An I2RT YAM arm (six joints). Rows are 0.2 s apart.
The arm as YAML. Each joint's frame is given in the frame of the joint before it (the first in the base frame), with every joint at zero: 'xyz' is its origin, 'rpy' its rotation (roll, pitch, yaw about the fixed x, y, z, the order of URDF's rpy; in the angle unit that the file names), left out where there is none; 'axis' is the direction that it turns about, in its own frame. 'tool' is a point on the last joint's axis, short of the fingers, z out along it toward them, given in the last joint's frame.
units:
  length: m
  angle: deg
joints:
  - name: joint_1
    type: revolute
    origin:
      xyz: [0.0, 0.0, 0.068]
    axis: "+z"
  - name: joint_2
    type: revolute
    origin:
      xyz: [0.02, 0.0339, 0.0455]
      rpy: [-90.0, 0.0, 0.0]
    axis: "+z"
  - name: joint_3
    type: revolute
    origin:
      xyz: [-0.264, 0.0, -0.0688]
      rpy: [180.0, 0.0, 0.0]
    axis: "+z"
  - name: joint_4
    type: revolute
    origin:
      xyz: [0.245, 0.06, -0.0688]
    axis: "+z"
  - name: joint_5
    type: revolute
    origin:
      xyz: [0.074, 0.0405, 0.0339]
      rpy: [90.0, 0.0, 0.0]
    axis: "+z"
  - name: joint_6
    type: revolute
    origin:
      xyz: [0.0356, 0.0, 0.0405]
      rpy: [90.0, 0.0, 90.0]
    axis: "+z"
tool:
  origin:
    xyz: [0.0, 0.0, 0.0]
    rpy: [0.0, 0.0, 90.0]
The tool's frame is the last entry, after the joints.
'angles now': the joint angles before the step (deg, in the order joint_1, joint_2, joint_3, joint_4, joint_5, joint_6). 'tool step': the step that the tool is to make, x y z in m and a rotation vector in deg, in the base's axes. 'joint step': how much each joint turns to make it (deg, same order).
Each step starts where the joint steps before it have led.
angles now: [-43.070 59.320 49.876 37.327 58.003 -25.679]
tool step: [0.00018 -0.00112 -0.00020 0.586 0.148 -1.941]
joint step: [-0.027 0.514 0.135 0.890 1.842 -1.190]
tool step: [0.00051 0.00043 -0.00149 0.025 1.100 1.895]
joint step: [0.004 -0.434 -0.265 -1.375 -2.015 0.450]
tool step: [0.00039 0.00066 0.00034 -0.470 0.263 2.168]
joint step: [0.003 -0.386 -0.001 -1.037 -2.168 0.934]
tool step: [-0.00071 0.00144 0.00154 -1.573 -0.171 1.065]
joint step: [0.017 -0.212 -0.427 2.031 -1.406 -0.754]
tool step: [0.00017 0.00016 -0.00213 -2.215 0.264 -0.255]
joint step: [-0.005 0.565 -1.445 5.636 -0.688 -2.853]
